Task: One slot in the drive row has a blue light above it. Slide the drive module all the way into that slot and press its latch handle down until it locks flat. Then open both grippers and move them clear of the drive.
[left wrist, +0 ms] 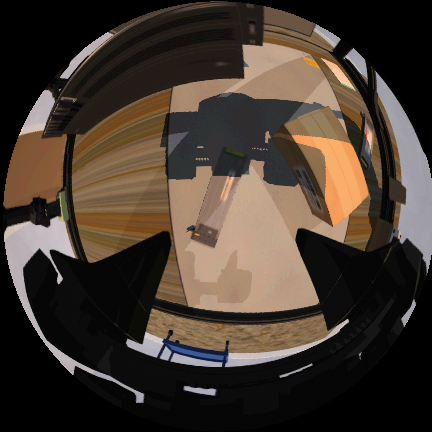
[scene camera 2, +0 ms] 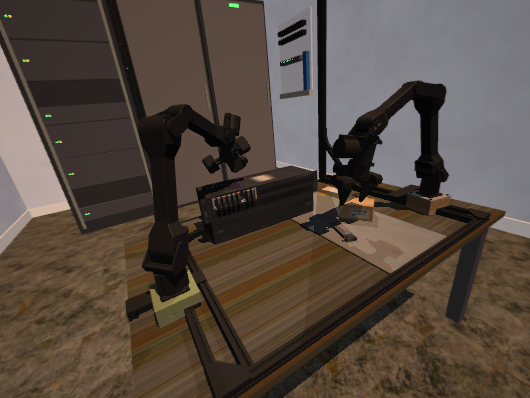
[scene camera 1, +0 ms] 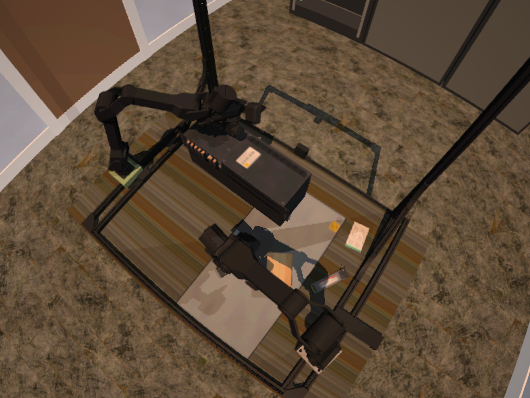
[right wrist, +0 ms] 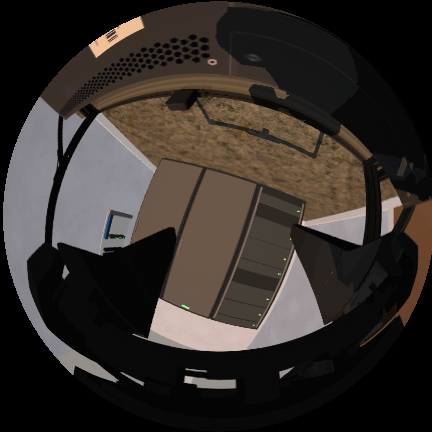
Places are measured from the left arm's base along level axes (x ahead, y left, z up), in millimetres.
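Pixels of known places: left gripper, between the fingertips: (left wrist: 235,236) (scene camera 2: 351,203); right gripper, between the fingertips: (right wrist: 235,232); left arm's base, origin of its link: (scene camera 2: 428,193); right arm's base, origin of its link: (left wrist: 58,207) (scene camera 2: 173,288) (scene camera 1: 124,169).
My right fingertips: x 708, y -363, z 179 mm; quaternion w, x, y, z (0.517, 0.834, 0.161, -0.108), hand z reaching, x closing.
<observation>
Ahead of a thing's pixels: the offset from my right fingertips to its top centre. "spot": to the spot under its first point. Level surfaces: height alone.
The drive module {dx -310, dy +364, dz -229 mm} (scene camera 2: 347,235) (left wrist: 219,197) lies flat on the grey mat {dz -238 mm} (scene camera 1: 225,315) (scene camera 2: 410,245) (left wrist: 280,285); the left arm hides it in scene camera 1. It has a green strip at one end and a small orange mark at the other. My left gripper (scene camera 2: 352,201) (left wrist: 235,236) is open and empty, pointing down above the mat near the module. The dark chassis {dx -86, dy +129, dz -65 mm} (scene camera 1: 270,185) (scene camera 2: 280,200) (left wrist: 165,57) has its drive row {spot: dx +7, dy +230, dz -70 mm} (scene camera 1: 202,152) (scene camera 2: 232,202) at one end. No blue light can be made out. My right gripper (scene camera 2: 225,165) (right wrist: 235,232) is open and empty above the chassis's drive-row end.
A cardboard box {dx -438, dy +284, dz -178 mm} (scene camera 1: 280,271) (scene camera 2: 357,209) (left wrist: 330,170) stands on the mat close to the module. A second drive-like unit {dx -567, dy +168, dz -231 mm} (scene camera 1: 329,280) (left wrist: 367,137) and a pale card {dx -531, dy -18, dz -239 mm} (scene camera 1: 357,237) (left wrist: 339,74) lie farther right. Dark frame rails and posts edge the table.
</observation>
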